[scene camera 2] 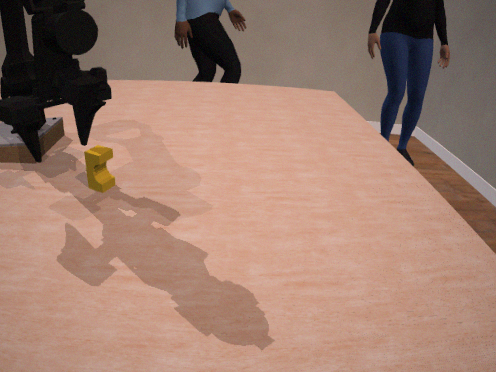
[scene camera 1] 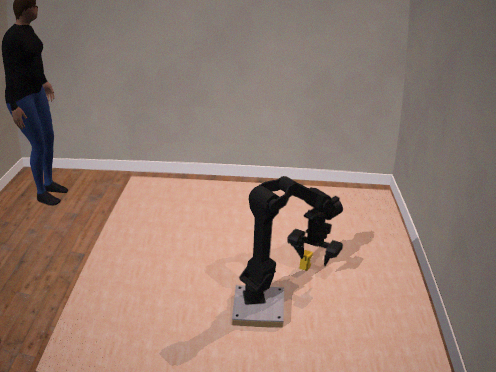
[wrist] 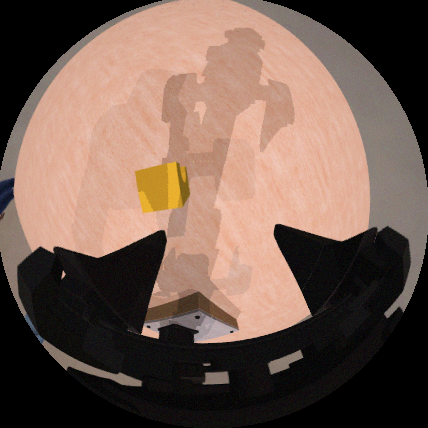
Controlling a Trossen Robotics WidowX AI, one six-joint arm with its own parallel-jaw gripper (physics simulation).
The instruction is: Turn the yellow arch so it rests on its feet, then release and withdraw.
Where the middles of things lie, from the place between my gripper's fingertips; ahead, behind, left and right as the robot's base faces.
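Yellow arch (scene camera 2: 99, 179): my hand 6 cm short of it, 1 cm to the right of it, 4 cm above it.
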